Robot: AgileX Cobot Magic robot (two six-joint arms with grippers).
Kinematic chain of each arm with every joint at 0, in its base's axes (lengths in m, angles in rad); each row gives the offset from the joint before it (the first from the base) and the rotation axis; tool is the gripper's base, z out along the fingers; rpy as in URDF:
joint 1: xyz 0 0 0.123 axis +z
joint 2: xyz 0 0 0 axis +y
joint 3: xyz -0.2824 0 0.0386 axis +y
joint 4: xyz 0.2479 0 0.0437 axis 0.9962 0 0.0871
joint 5: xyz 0 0 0 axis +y
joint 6: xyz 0.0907 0 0.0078 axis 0.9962 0 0.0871
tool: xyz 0 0 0 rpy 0 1.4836 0
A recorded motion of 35 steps. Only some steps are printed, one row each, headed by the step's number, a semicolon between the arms.
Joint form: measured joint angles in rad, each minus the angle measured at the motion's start. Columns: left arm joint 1, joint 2, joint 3, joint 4, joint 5, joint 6; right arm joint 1, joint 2, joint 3, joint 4, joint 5, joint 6.
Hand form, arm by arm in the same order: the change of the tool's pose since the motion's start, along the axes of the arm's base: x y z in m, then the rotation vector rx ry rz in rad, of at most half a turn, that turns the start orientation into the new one. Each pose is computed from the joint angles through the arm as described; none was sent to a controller.
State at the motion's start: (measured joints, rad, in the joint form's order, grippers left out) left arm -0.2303 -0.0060 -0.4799 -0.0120 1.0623 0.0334; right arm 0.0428 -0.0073 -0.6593 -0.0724 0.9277 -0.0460
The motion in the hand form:
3: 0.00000 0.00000 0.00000 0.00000 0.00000 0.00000; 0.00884 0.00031 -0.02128 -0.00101 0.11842 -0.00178
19: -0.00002 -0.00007 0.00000 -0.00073 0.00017 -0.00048; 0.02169 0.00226 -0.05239 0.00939 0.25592 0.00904
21: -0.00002 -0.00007 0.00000 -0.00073 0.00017 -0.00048; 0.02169 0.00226 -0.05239 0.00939 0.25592 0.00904
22: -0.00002 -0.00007 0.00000 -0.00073 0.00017 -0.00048; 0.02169 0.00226 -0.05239 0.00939 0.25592 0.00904
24: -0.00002 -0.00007 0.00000 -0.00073 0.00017 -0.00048; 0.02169 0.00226 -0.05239 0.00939 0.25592 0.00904
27: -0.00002 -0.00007 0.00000 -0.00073 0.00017 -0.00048; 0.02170 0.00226 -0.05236 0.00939 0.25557 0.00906
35: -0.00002 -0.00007 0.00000 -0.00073 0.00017 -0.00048; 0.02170 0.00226 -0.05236 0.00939 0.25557 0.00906
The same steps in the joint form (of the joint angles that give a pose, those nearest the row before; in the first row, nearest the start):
3: 0.0000 0.0000 0.0000 0.0000 0.0000 0.0000; 0.0000 0.0000 0.0622 0.0019 0.0563 0.0000
19: 0.0000 0.0000 0.0000 -0.0009 0.0000 0.0000; 0.0000 0.0000 0.1654 0.0215 0.0900 0.0000
21: 0.0000 0.0000 0.0000 -0.0009 0.0000 0.0000; 0.0000 0.0000 0.1654 0.0215 0.0900 0.0000
22: 0.0000 0.0000 0.0000 -0.0009 0.0000 0.0000; 0.0000 0.0000 0.1654 0.0215 0.0900 0.0000
24: 0.0000 0.0000 0.0000 -0.0009 0.0000 0.0000; 0.0000 0.0000 0.1654 0.0215 0.0900 0.0000
27: 0.0000 0.0000 0.0000 -0.0009 0.0000 0.0000; 0.0000 0.0000 0.1654 0.0215 0.0897 0.0000
35: 0.0000 0.0000 0.0000 -0.0009 0.0000 0.0000; 0.0000 0.0000 0.1654 0.0215 0.0897 0.0000

